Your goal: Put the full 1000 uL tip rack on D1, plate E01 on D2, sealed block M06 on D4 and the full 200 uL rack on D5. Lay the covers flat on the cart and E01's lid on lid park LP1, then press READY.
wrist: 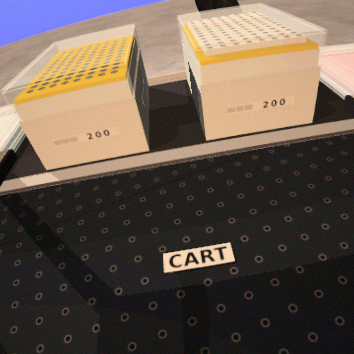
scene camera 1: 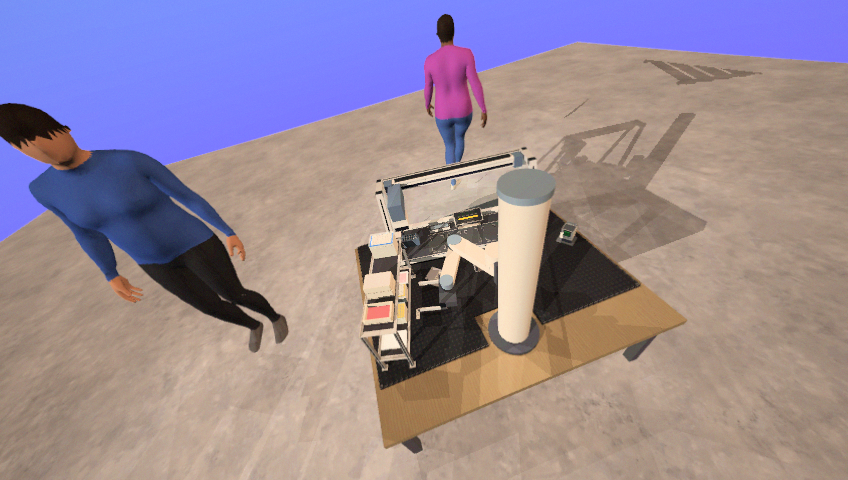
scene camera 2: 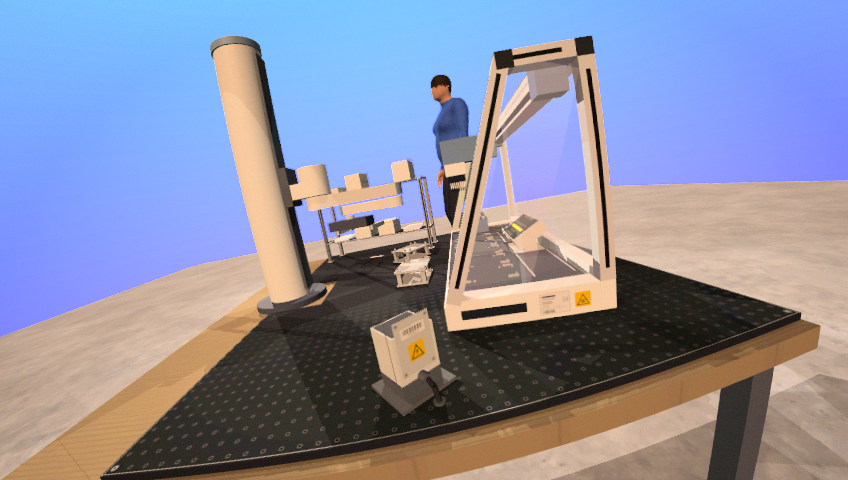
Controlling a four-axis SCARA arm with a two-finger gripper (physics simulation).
Labels:
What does the gripper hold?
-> Nothing.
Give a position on a CART floor label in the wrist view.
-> At 219, 253

